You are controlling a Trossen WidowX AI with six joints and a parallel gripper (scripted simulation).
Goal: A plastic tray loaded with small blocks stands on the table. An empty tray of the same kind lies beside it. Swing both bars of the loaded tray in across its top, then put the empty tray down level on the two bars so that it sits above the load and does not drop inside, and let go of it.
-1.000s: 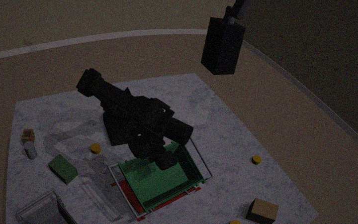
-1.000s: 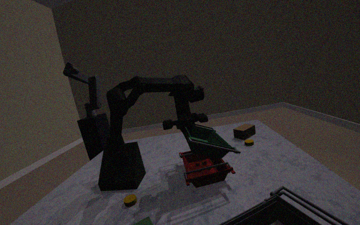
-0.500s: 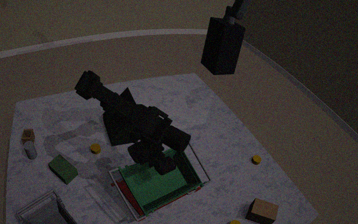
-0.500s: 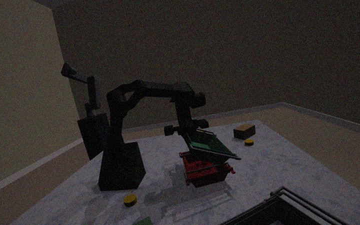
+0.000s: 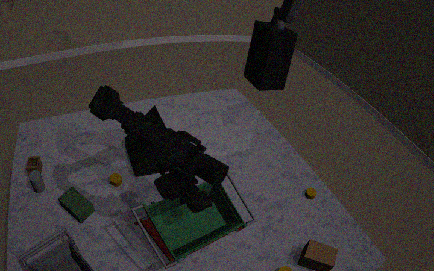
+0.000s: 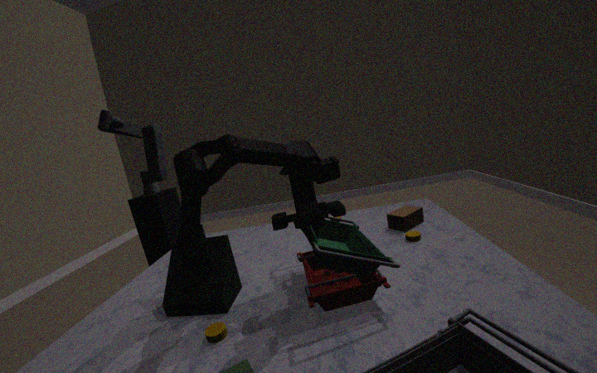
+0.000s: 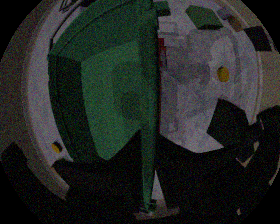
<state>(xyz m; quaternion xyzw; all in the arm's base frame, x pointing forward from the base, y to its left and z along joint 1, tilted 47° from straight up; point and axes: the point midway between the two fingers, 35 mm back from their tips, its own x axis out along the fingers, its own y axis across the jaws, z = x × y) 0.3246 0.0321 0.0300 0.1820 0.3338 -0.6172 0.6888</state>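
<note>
My gripper tip is now 70 mm short of the green tray and 20 mm to the right of it. Also, from my gripper tip: green block (150 mm behind, 350 mm to the right, 110 mm below).
</note>
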